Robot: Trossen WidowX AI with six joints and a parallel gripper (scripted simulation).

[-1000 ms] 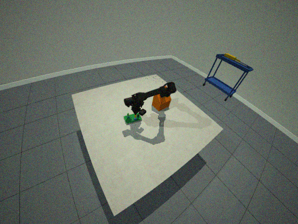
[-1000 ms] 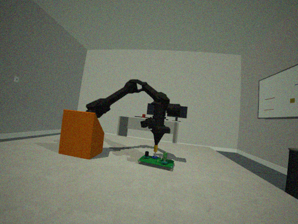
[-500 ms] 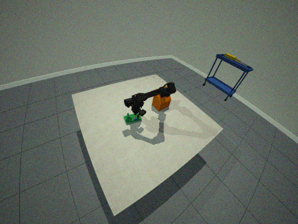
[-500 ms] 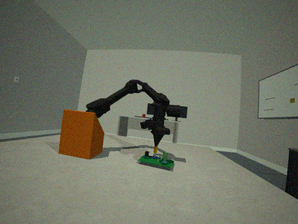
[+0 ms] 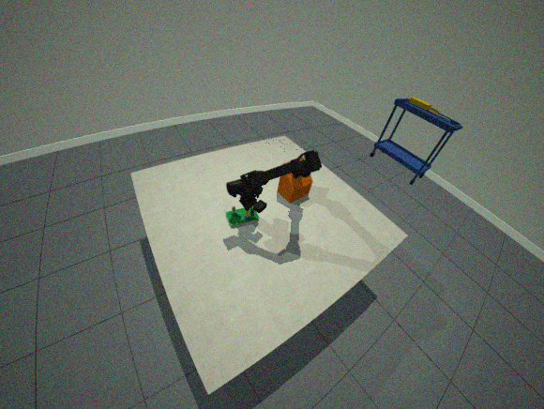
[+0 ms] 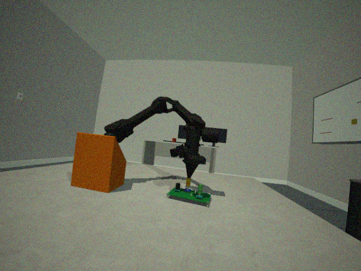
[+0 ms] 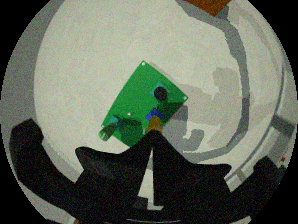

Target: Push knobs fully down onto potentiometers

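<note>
My gripper tip is 1 cm above the yellow knob. From my gripper tip the other things lie so: green knob: 5 cm ahead, 6 cm to the right, 2 cm below.
</note>
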